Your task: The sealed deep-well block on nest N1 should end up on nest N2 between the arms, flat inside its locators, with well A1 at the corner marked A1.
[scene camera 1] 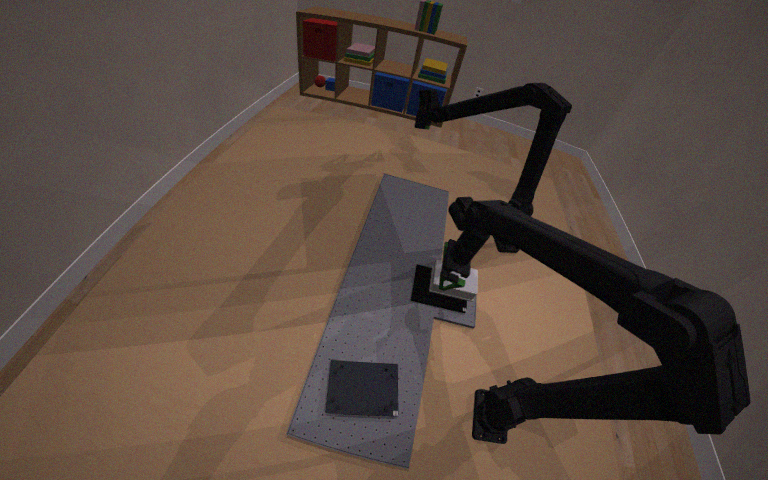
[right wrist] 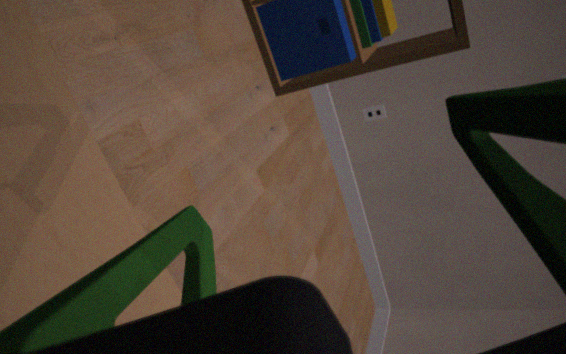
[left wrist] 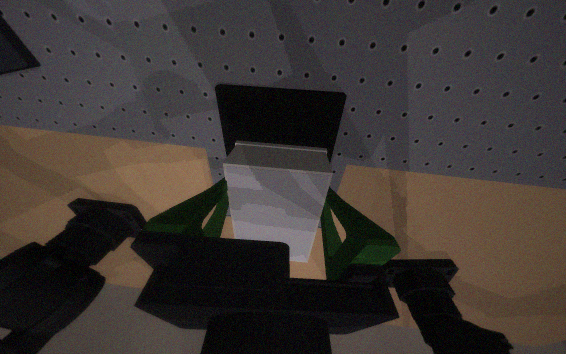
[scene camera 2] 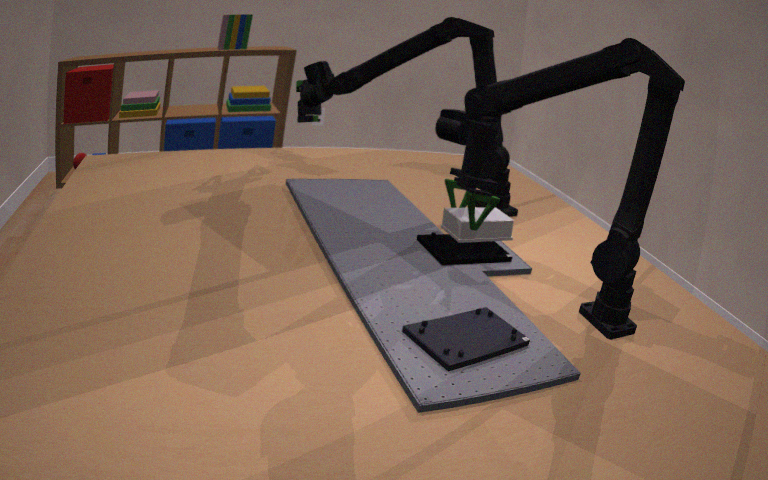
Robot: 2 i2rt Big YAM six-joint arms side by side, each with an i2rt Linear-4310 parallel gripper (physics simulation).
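Frame: origin at the left arm's base, x ahead, y up, z right, level; metres.
Seen in the pictures: left gripper, between the fingertips: [scene camera 1: 443, 277] [left wrist: 277, 183] [scene camera 2: 464, 223]; right gripper, between the fingertips: [right wrist: 319, 169] [scene camera 2: 298, 105]; left arm's base, origin of its link: [scene camera 1: 489, 416] [left wrist: 116, 216] [scene camera 2: 606, 322]; right arm's base, origin of its link: [left wrist: 412, 270].
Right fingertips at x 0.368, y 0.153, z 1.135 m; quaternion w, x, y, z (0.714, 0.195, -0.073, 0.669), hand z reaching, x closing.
Note:
Pixels of each thing's middle, then the offset from my right fingertips to it. Level surfaces: height alone.
- white sealed block, middle of its body: [left wrist: 276, 208] [scene camera 2: 478, 224] [scene camera 1: 454, 280] dz -0.809, dx -0.217, dy -0.084 m
- black nest N2, middle of its body: [left wrist: 277, 165] [scene camera 2: 465, 246] [scene camera 1: 440, 287] dz -0.815, dx -0.193, dy -0.129 m
- small white corner mark, middle of its body: [scene camera 2: 509, 255] [scene camera 1: 464, 309] dz -0.868, dx -0.270, dy -0.128 m
- dark nest N1, middle of its body: [scene camera 2: 469, 334] [scene camera 1: 363, 387] dz -1.136, dx -0.043, dy -0.129 m
- grey perforated plate, height of its surface: dy -0.140 m
The white sealed block [scene camera 1: 469, 278] [scene camera 2: 498, 228] [left wrist: 277, 205] is held about level above the black nest N2 [scene camera 1: 421, 284] [scene camera 2: 452, 256] [left wrist: 282, 112], with a gap beneath it in scene camera 2. Its well A1 cannot be made out. My left gripper [scene camera 1: 452, 281] [scene camera 2: 465, 216] [left wrist: 277, 183] is shut on the block, green fingers on two opposite sides. N2 has a small white corner mark [scene camera 1: 464, 309] [scene camera 2: 508, 256]. The dark nest N1 [scene camera 1: 362, 387] [scene camera 2: 465, 337] holds no block; its locator pegs show. My right gripper [scene camera 1: 423, 125] [scene camera 2: 309, 117] [right wrist: 319, 169] is open and empty, far from the block.
Both nests are on a grey perforated plate [scene camera 1: 368, 333] [scene camera 2: 390, 333] [left wrist: 450, 110], N2 partly on its side extension [scene camera 1: 461, 322] [scene camera 2: 518, 268]. The left arm's base [scene camera 1: 489, 430] [scene camera 2: 608, 323] stands beside the plate. A wooden shelf [scene camera 1: 381, 26] [scene camera 2: 169, 55] is in the background.

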